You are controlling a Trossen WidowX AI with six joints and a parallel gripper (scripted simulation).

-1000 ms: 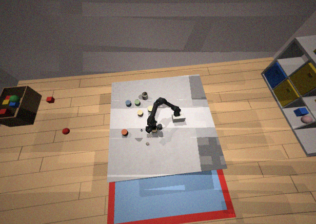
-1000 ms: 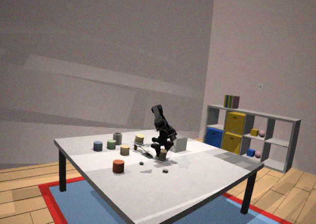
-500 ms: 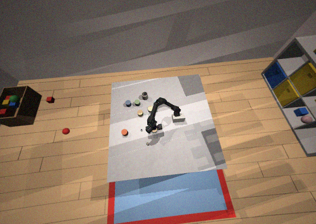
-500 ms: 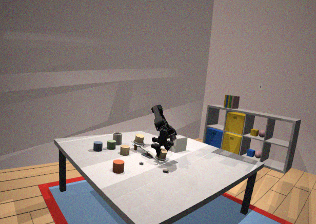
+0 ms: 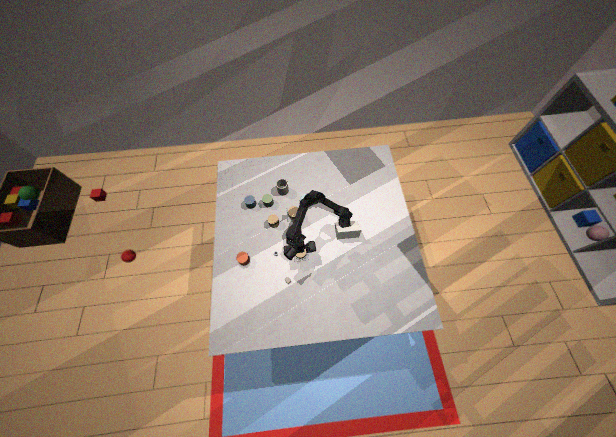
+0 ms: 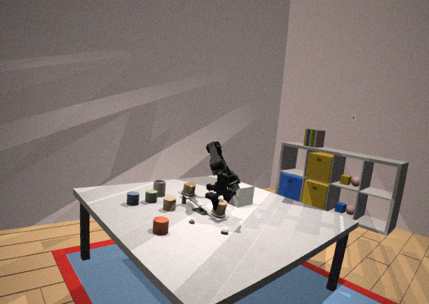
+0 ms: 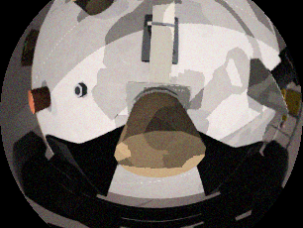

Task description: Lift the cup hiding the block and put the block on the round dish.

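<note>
The grey-green block is 2 cm below my gripper tip. The rest, counted from my gripper tip: small balance: 1 cm behind, 14 cm to the right, 4 cm below; dark ring: 15 cm ahead, 5 cm to the right, 5 cm below; red-brown cup: 34 cm ahead, 8 cm to the right, 2 cm below.
</note>
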